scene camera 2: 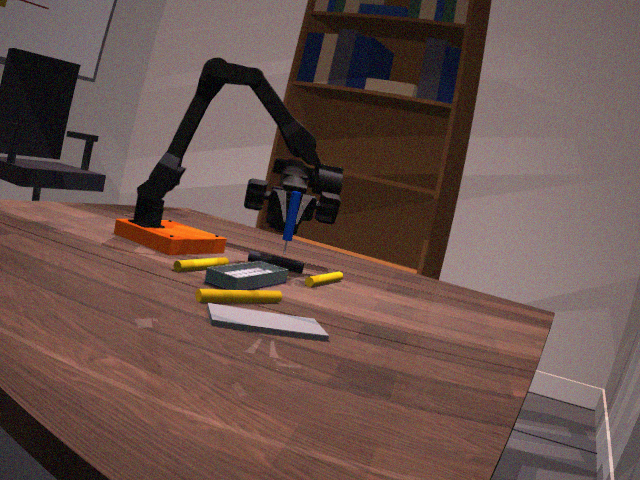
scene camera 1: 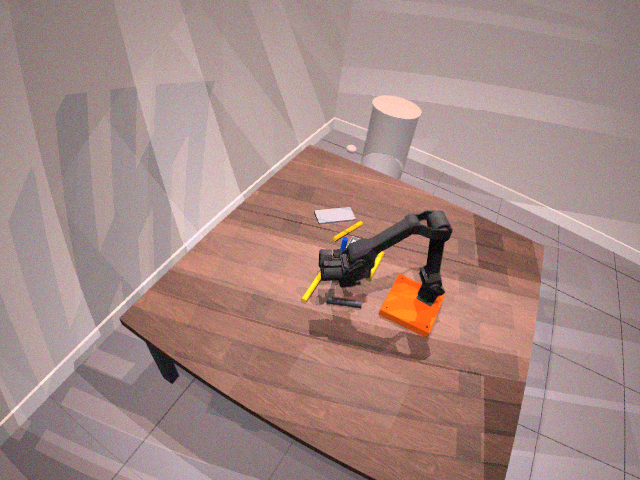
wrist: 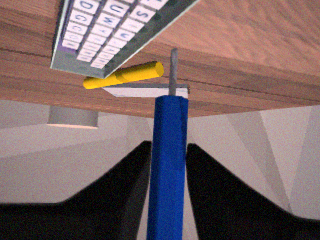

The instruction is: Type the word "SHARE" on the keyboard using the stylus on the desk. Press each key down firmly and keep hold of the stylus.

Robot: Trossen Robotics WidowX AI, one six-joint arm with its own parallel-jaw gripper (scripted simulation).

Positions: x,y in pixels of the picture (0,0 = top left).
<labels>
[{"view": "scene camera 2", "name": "my gripper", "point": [289,225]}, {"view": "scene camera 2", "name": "flat grey slab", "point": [223,316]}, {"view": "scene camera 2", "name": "yellow cylinder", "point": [202,295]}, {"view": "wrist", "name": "my gripper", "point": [168,149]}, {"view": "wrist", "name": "flat grey slab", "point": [124,89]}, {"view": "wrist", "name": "yellow cylinder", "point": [152,70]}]
</labels>
